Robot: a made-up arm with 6 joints. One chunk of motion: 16 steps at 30 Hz.
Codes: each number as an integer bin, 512 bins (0 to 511) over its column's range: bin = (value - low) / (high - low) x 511, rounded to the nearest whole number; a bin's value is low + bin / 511 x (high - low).
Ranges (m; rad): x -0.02..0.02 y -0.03..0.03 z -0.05..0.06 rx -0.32..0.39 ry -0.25..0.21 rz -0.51..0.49
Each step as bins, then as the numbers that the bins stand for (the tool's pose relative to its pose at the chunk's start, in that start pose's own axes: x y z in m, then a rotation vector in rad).
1 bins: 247 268 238 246 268 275
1 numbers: -0.0007 0.0015 0.0012 0.0218 -0.0087 0.0282
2 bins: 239 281 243 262 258 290
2 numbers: -0.0013 0.0030 0.0023 0.0440 -0.0177 0.0575
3 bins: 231 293 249 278 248 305
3 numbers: -0.0019 0.0044 0.0036 0.0663 -0.0268 0.0869
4 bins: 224 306 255 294 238 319
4 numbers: -0.0025 0.0059 0.0049 0.0885 -0.0358 0.1143
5 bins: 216 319 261 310 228 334
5 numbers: -0.0031 0.0075 0.0062 0.1107 -0.0448 0.1436
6 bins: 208 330 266 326 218 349
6 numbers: -0.0037 0.0087 0.0073 0.1330 -0.0538 0.1730
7 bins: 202 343 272 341 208 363
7 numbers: -0.0042 0.0103 0.0086 0.1538 -0.0628 0.2004
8 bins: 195 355 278 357 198 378
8 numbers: -0.0047 0.0117 0.0098 0.1760 -0.0718 0.2297
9 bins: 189 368 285 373 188 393
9 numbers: -0.0052 0.0132 0.0114 0.1983 -0.0808 0.2591
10 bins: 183 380 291 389 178 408
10 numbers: -0.0057 0.0146 0.0126 0.2205 -0.0898 0.2884
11 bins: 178 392 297 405 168 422
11 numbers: -0.0061 0.0160 0.0139 0.2427 -0.0988 0.3158
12 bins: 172 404 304 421 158 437
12 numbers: -0.0065 0.0174 0.0154 0.2650 -0.1078 0.3452
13 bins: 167 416 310 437 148 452
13 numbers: -0.0069 0.0188 0.0167 0.2872 -0.1168 0.3745
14 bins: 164 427 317 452 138 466
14 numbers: -0.0072 0.0201 0.0182 0.3080 -0.1258 0.4019
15 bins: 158 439 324 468 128 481
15 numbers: -0.0076 0.0215 0.0197 0.3303 -0.1348 0.4313
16 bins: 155 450 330 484 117 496
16 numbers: -0.0079 0.0228 0.0210 0.3525 -0.1447 0.4606
